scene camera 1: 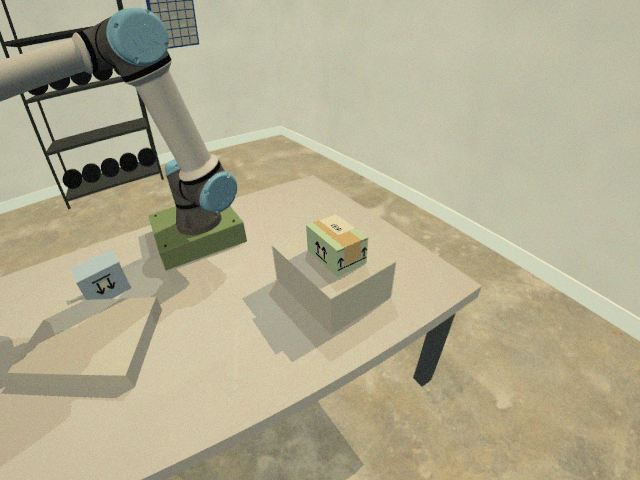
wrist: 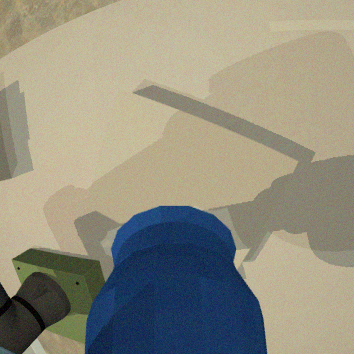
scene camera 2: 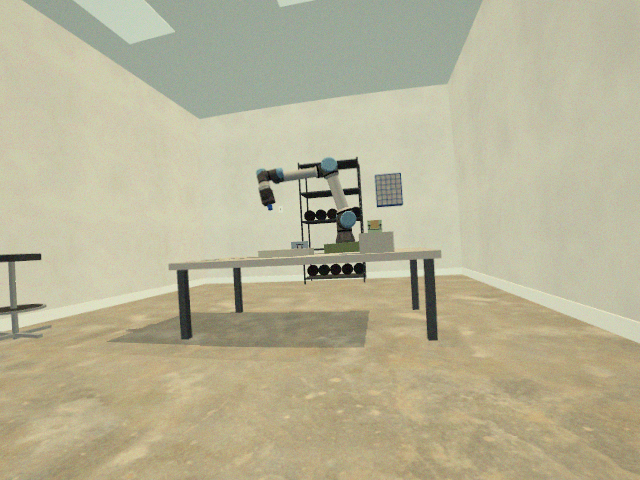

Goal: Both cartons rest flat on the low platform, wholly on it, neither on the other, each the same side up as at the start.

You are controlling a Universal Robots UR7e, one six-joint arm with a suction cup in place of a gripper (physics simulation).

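Places are measured from the arm's base along level axes (x ahead, y up, z right), in metres.
Pixels of known places: hand, its tool point: (wrist: pixel 173 259) (scene camera 2: pixel 270 209); arm's base, origin of its link: (scene camera 1: pixel 199 222) (wrist: pixel 48 293) (scene camera 2: pixel 345 242).
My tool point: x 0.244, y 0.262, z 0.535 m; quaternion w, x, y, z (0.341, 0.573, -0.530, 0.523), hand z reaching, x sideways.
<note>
For each thing: its top centre in the pictures, then the offset to it from my tool point.
- pale blue carton, centre of its top: (scene camera 1: pixel 94 265) (scene camera 2: pixel 299 241) dx -0.225, dy -0.233, dz -0.180 m
- low platform, centre of its top: (wrist: pixel 176 186) (scene camera 1: pixel 85 333) (scene camera 2: pixel 285 249) dx -0.034, dy -0.286, dz -0.088 m
- green carton, centre of its top: (scene camera 1: pixel 336 230) (scene camera 2: pixel 374 220) dx +0.251, dy -0.139, dz -0.675 m
A pale blue carton (scene camera 1: pixel 101 279) (scene camera 2: pixel 299 244) stands on the table behind the low platform (scene camera 1: pixel 105 346) (scene camera 2: pixel 279 253) (wrist: pixel 200 165), its printed arrows pointing down. A green carton (scene camera 1: pixel 333 255) (scene camera 2: pixel 374 225) with orange tape and upward arrows sits behind two upright walls (scene camera 1: pixel 361 294) (scene camera 2: pixel 376 242); its base is hidden. My gripper (scene camera 2: pixel 269 207) (wrist: pixel 175 220), a blue suction cup, is open and bears nothing. It hangs high above the table, left of both cartons in scene camera 2. In the wrist view the cup covers the area where the blue carton stands.
The arm's green base block (scene camera 1: pixel 201 248) (scene camera 2: pixel 338 248) (wrist: pixel 82 295) stands between the two cartons' areas. The table's front edge (scene camera 1: pixel 320 392) runs past the platform and the walls. A black shelf rack (scene camera 1: pixel 98 136) stands behind the table. A stool (scene camera 2: pixel 13 289) stands at the far left.
</note>
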